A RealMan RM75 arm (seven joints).
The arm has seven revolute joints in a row. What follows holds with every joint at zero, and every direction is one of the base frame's.
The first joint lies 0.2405 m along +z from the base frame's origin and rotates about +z.
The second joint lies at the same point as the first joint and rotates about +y.
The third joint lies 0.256 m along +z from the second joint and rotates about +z.
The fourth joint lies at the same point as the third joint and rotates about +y.
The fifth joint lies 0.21 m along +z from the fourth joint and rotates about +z.
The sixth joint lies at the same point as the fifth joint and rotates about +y.
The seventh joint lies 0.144 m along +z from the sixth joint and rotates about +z.
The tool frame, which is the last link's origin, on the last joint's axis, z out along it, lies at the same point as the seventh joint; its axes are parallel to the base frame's.
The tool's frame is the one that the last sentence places.
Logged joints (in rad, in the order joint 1, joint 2, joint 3, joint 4, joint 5, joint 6, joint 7), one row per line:
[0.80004 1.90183 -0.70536 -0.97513 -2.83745 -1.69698 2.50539]
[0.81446 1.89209 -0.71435 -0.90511 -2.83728 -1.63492 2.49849]
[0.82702 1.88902 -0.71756 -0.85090 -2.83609 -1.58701 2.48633]
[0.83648 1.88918 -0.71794 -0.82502 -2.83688 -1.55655 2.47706]
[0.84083 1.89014 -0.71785 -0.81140 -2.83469 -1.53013 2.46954]
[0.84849 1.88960 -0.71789 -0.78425 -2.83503 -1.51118 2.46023]
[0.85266 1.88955 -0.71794 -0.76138 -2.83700 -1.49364 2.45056]
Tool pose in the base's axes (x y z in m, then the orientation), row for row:
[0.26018 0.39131 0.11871 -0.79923 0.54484 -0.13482 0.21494]
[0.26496 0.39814 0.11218 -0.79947 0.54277 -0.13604 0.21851]
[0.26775 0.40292 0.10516 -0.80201 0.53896 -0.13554 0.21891]
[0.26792 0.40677 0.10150 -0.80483 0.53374 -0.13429 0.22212]
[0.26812 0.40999 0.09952 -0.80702 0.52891 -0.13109 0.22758]
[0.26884 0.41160 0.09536 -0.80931 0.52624 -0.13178 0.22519]
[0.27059 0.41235 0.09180 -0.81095 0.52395 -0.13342 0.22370]
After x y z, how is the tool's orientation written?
As a quaternion, x y z w.
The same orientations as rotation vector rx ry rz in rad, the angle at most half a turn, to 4 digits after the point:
[-2.2164 1.5109 -0.3739]
[-2.2129 1.5023 -0.3765]
[-2.2194 1.4915 -0.3751]
[-2.2234 1.4745 -0.3710]
[-2.2231 1.4570 -0.3611]
[-2.2322 1.4515 -0.3635]
[-2.2385 1.4463 -0.3683]

